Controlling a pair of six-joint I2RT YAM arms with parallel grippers.
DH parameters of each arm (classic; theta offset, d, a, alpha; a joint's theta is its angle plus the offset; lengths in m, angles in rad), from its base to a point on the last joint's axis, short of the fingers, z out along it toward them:
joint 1: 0 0.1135 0.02 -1.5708
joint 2: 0 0 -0.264 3.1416
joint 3: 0.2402 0 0.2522 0
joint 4: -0.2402 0 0.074 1.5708
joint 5: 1.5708 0 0 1.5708
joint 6: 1.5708 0.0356 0 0
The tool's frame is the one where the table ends.
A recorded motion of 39 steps. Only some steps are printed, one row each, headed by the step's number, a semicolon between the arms.
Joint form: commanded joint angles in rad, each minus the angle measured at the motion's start. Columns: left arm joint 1, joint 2, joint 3, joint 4, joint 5, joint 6; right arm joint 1, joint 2, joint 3, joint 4, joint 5, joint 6.
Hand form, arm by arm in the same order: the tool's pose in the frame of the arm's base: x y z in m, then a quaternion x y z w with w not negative. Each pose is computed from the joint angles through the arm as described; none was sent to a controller.
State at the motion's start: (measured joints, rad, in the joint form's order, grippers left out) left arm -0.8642 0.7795 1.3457 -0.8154 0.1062 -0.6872; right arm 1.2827 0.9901 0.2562 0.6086 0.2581 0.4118
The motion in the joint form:
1: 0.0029 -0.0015 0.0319 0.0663 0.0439 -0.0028; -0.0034 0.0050 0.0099 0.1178 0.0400 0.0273
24: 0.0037 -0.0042 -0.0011 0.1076 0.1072 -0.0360; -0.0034 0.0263 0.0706 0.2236 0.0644 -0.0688
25: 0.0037 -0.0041 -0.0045 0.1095 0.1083 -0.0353; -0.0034 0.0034 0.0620 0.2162 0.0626 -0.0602
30: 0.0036 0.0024 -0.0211 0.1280 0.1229 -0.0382; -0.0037 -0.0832 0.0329 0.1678 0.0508 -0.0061
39: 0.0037 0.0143 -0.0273 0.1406 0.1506 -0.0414; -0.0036 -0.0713 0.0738 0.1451 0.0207 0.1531
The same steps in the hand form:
1: 0.0665 -0.0856 0.4703 0.11339 0.74885 -0.49604 0.42464; 0.0695 0.1952 0.2162 -0.18981 0.68207 0.46022 0.53568
24: 0.0681 -0.0907 0.4658 0.12121 0.74349 -0.52097 0.40141; 0.0726 0.2025 0.2437 -0.18342 0.63163 0.46841 0.58991
25: 0.0685 -0.0912 0.4651 0.12179 0.74390 -0.52071 0.40081; 0.0714 0.1991 0.2445 -0.17987 0.63006 0.47333 0.58876
30: 0.0714 -0.0955 0.4617 0.12536 0.74465 -0.52366 0.39442; 0.0674 0.1868 0.2455 -0.16507 0.63049 0.49458 0.57500
39: 0.0740 -0.1000 0.4601 0.13287 0.74479 -0.52946 0.38380; 0.0679 0.1922 0.2550 -0.12446 0.63687 0.54775 0.52809

